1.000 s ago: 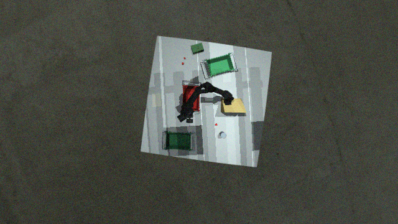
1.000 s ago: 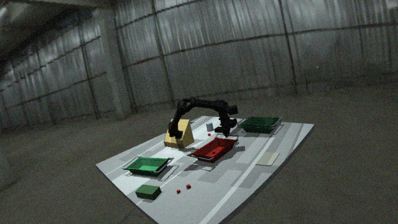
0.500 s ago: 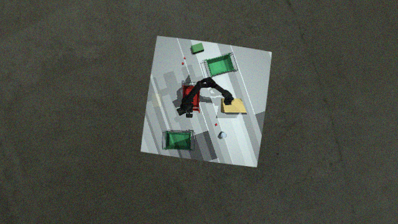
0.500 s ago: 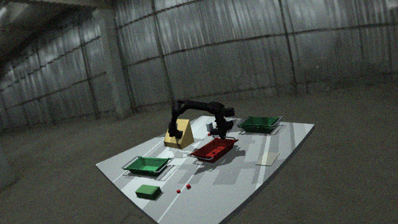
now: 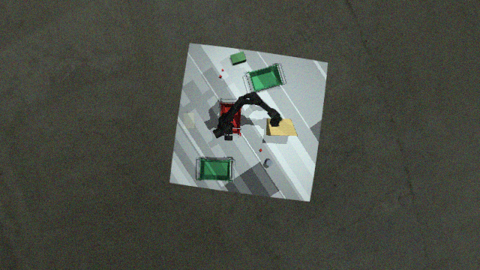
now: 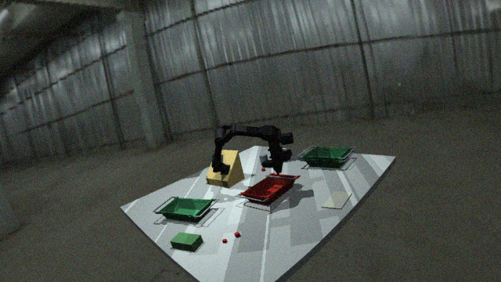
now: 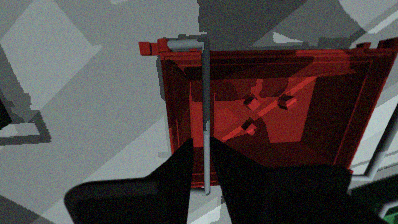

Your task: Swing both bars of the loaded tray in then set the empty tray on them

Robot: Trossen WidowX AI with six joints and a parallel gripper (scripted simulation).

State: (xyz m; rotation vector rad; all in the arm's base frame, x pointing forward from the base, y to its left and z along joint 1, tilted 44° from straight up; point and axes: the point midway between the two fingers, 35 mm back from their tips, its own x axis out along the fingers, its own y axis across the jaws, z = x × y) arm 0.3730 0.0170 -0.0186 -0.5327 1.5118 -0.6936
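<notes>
Now: the green tray 43 cm to the right of my gripper tip, 32 cm behind it and 4 cm below it. Round my gripper tip: pale flat card 37 cm ahead, 9 cm to the right, 8 cm below; dark green box 63 cm to the right, 10 cm behind, 6 cm below; grey cylinder 32 cm behind, 30 cm to the left, 5 cm below.
</notes>
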